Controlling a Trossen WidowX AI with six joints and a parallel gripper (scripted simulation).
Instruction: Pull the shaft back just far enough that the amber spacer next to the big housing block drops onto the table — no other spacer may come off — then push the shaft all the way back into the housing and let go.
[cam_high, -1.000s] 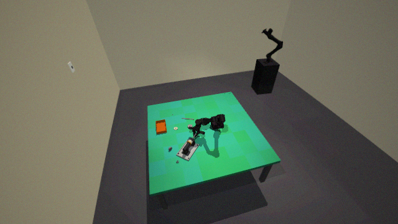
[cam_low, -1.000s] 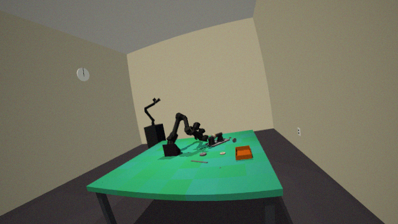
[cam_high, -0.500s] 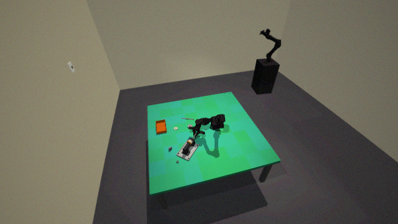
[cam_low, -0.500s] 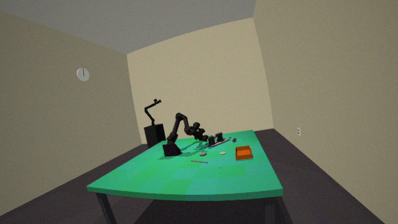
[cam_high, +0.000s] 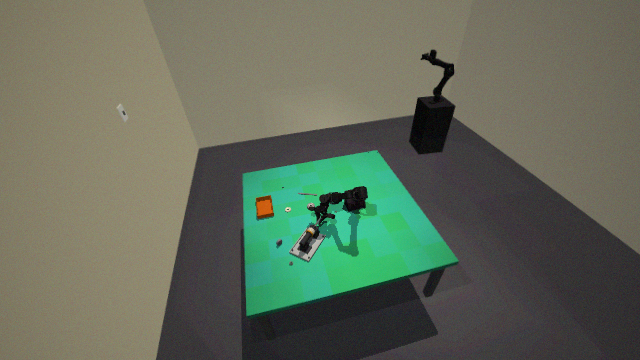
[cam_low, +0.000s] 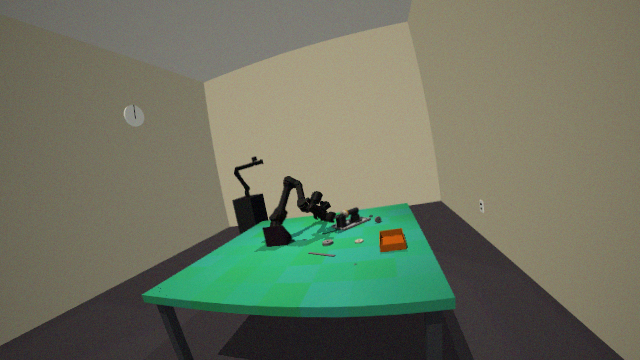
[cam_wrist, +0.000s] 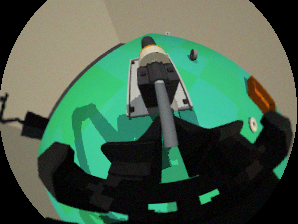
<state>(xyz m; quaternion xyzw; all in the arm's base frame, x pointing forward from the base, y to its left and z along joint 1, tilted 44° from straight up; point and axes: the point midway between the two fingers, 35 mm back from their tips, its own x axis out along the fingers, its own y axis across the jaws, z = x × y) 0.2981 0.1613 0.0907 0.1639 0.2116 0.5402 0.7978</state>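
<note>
The grey shaft is 40 mm to the left of my gripper tip, 30 mm ahead of it and 20 mm above it. Round my gripper tip: pale washer 230 mm to the right, 200 mm ahead, 50 mm below; grey disc 230 mm to the right, 50 mm below, 30 mm ahead; orange tray 380 mm ahead, 280 mm to the right, 50 mm below.
</note>
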